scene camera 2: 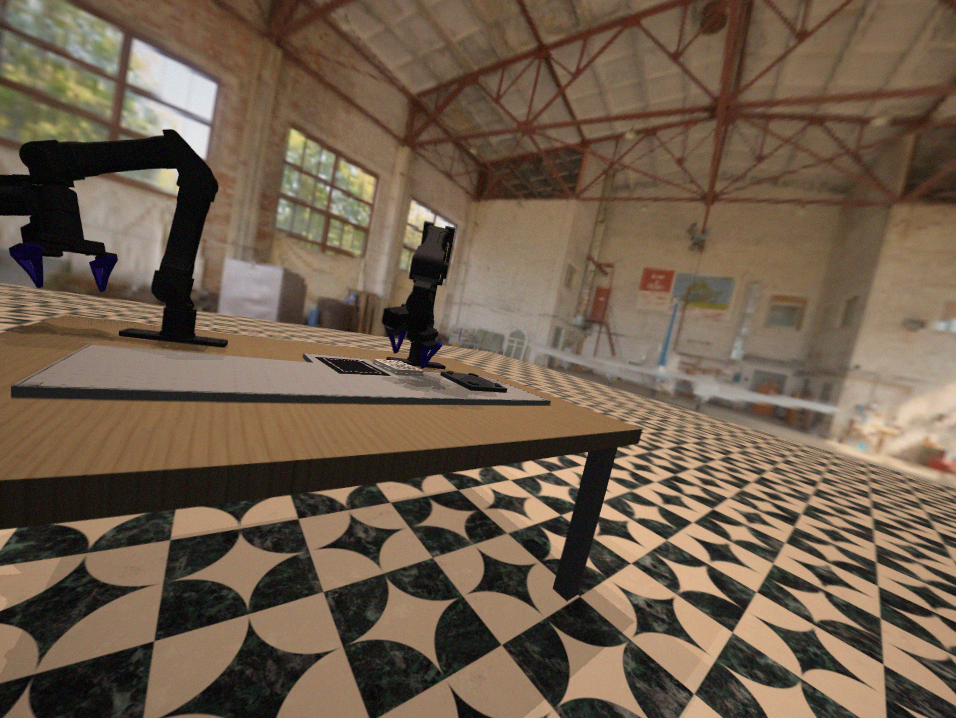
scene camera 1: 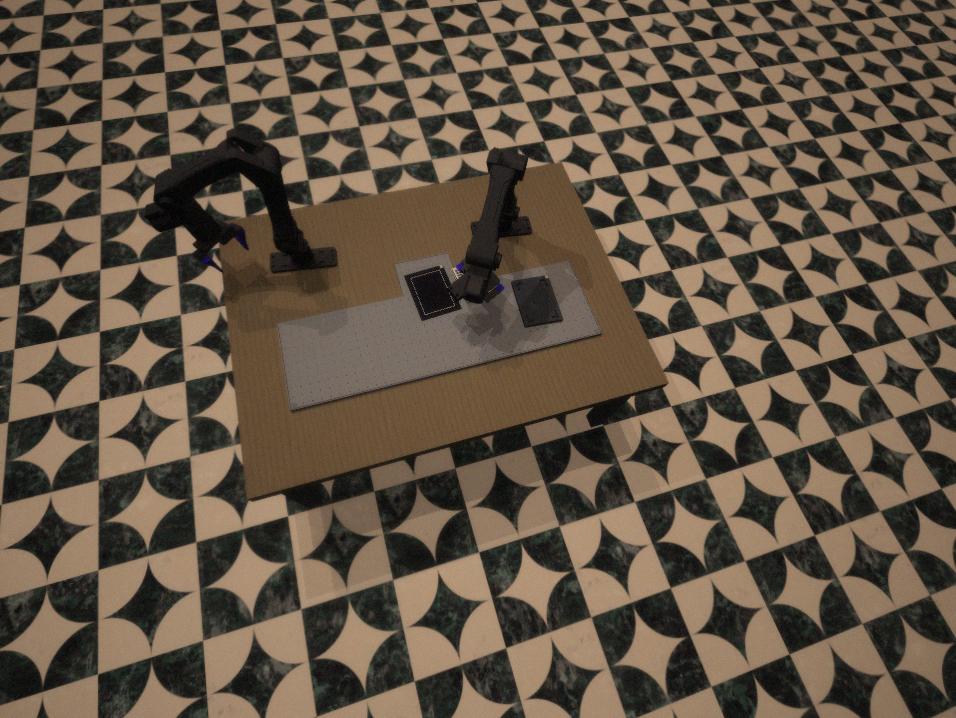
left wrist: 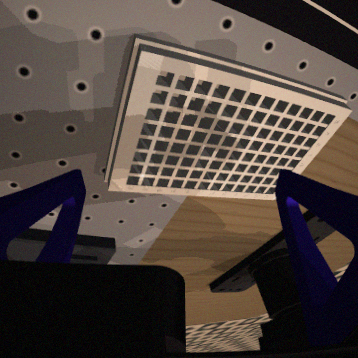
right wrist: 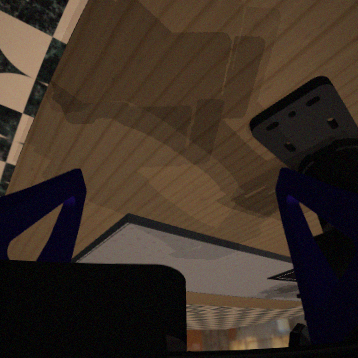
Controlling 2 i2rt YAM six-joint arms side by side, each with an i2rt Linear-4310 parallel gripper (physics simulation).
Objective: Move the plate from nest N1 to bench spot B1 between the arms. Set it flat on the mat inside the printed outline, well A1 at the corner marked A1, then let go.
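Places are measured from the left arm's base along level axes (x back, y right, z up), in centimetres.
Pixels of known places: left gripper, fingertip midpoint: (scene camera 2: 408,360) (left wrist: 179,179); right gripper, fingertip midpoint: (scene camera 2: 73,289) (scene camera 1: 235,260) (right wrist: 180,178); left arm's base, link origin: (scene camera 2: 416,364) (scene camera 1: 501,229) (left wrist: 269,253); right arm's base, link origin: (scene camera 2: 177,339) (scene camera 1: 304,260) (right wrist: 329,154).
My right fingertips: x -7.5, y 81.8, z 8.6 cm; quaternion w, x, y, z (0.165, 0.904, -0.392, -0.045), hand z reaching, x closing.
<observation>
For each thing: its top centre in the pictures, then the offset to it from my right fingertips. Level surfaces: height alone.
- plate, top centre: (left wrist: 232,148) (scene camera 2: 398,364) (scene camera 1: 471,280) dx -12.8, dy -67.7, dz -5.9 cm
- black mat, surface height: dz -7.2 cm
- dark flat nest, top centre: (scene camera 2: 473,377) (scene camera 1: 537,298) dx -22.6, dy -86.2, dz -5.6 cm
- grey perforated board, surface height: dz -7.3 cm
- wooden table, surface height: dz -8.6 cm
The plate (scene camera 1: 456,272) (scene camera 2: 398,366) (left wrist: 215,132) is white with a grid of square wells. It lies between the black mat and the dark nest, turned at an angle in the left wrist view; its A1 mark is not readable. The black mat (scene camera 1: 432,292) (scene camera 2: 352,366) (left wrist: 310,25) with a printed outline bears no plate. The dark flat nest (scene camera 1: 537,300) (scene camera 2: 473,381) is without a plate. My left gripper (scene camera 1: 479,278) (scene camera 2: 410,359) (left wrist: 179,179) is open above the plate, its fingers apart and empty. My right gripper (scene camera 1: 234,259) (scene camera 2: 70,289) (right wrist: 180,178) is open and empty, high over the table's far-left side.
A grey perforated board (scene camera 1: 363,355) (scene camera 2: 193,378) (right wrist: 215,270) lies on the wooden table (scene camera 1: 347,440) (scene camera 2: 309,440) (right wrist: 115,165). The mat and nest are on it. The plate lies at the board's back edge, with wood beyond it. Both arm bases stand behind the board.
</observation>
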